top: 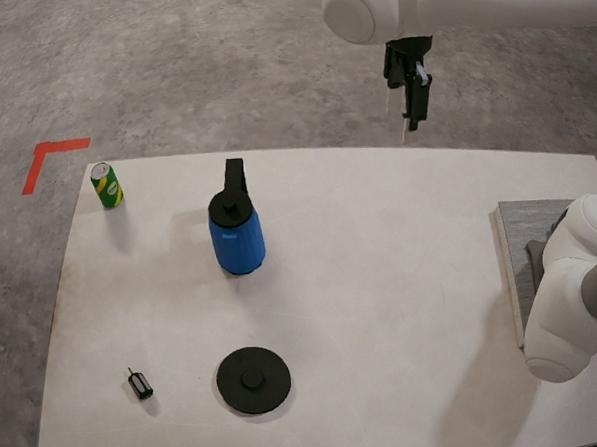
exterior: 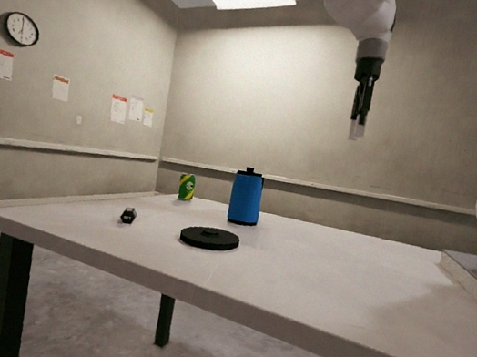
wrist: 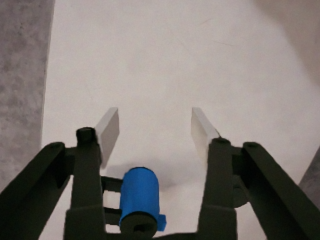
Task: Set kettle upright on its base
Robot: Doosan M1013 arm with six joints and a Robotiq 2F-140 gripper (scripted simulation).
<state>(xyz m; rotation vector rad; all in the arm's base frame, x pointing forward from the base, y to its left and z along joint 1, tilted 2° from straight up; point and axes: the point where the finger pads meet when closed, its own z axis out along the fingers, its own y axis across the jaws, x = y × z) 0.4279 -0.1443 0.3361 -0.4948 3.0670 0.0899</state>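
Right now my hand is 32 cm short of the blue kettle, 4 cm to the right of it and 27 cm above it. From my hand the other things lie so: green can 68 cm ahead, 7 cm to the right, 31 cm below; then round black base 26 cm ahead, 37 cm to the left, 36 cm below.
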